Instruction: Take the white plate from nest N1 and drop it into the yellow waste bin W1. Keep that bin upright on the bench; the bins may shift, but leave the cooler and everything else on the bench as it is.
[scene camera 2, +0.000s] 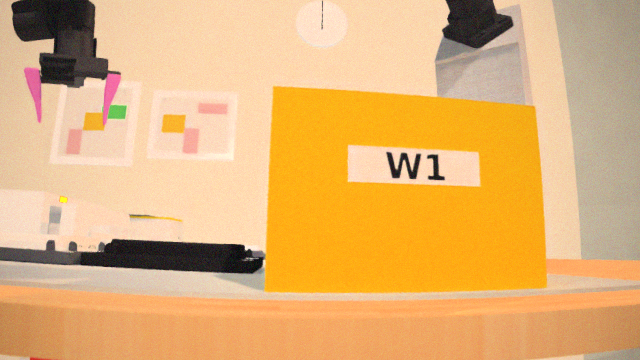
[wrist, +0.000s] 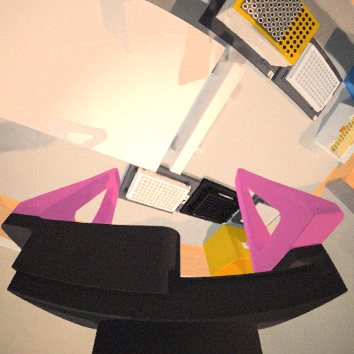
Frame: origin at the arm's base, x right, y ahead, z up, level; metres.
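Where they show: gripper, fingertip midpoint: (scene camera 2: 72, 123); arm's base, link origin: (scene camera 2: 477, 31).
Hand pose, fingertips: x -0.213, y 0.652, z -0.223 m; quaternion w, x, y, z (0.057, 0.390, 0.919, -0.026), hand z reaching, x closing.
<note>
Each offset is from my fingertips to the centre of the thing.
The white plate (wrist: 158, 190) lies flat in the dark nest N1 (wrist: 128, 181), near the middle of the wrist view. The yellow waste bin W1 @(dz -0.143, dx -0.172, dy -0.481 m) (scene camera 2: 310, 225) (wrist: 225, 247) stands upright on the bench; in the wrist view it is partly hidden by the right finger and the gripper body. My gripper (scene camera 2: 72, 123) (wrist: 177, 174) is wide open and empty, with pink fingers. It hangs high above the bench, and in the wrist view the plate shows between the fingers. A black grid block @(dz -0.183, dx -0.092, dy -0.268 m) (wrist: 212, 201) (scene camera 2: 175, 250) sits between the plate and the bin.
A large white surface (wrist: 110, 85) fills the upper left of the wrist view. A pale bar (wrist: 205, 120) runs beside it. A yellow-topped tube rack (wrist: 305, 32), another white plate (wrist: 315, 77) and a tip box (wrist: 342, 140) stand at upper right. A dark device (scene camera 2: 475, 22) hangs above the bin.
</note>
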